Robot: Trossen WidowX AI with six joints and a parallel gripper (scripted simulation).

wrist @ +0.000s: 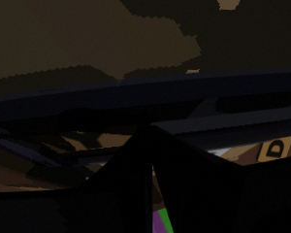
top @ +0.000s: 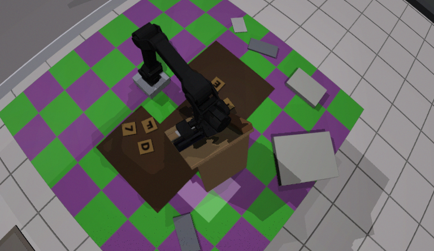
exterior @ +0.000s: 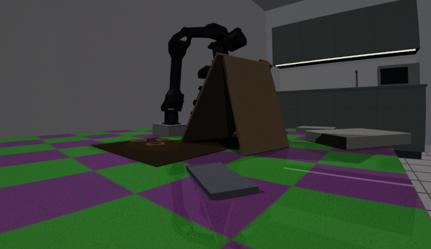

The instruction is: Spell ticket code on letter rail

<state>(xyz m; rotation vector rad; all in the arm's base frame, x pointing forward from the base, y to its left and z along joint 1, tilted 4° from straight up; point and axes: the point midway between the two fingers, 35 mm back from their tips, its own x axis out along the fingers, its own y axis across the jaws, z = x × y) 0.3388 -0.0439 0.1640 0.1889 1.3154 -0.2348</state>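
Now: the letter tile 1 cm ahead of my gripper tip and 3 cm to the left of it. From my gripper tip the other things lie so: brown mat: 15 cm behind, 4 cm to the left, 16 cm below; pale card: 28 cm behind, 60 cm to the left, 16 cm below; white ticket: 7 cm behind, 3 cm to the right, 8 cm below.
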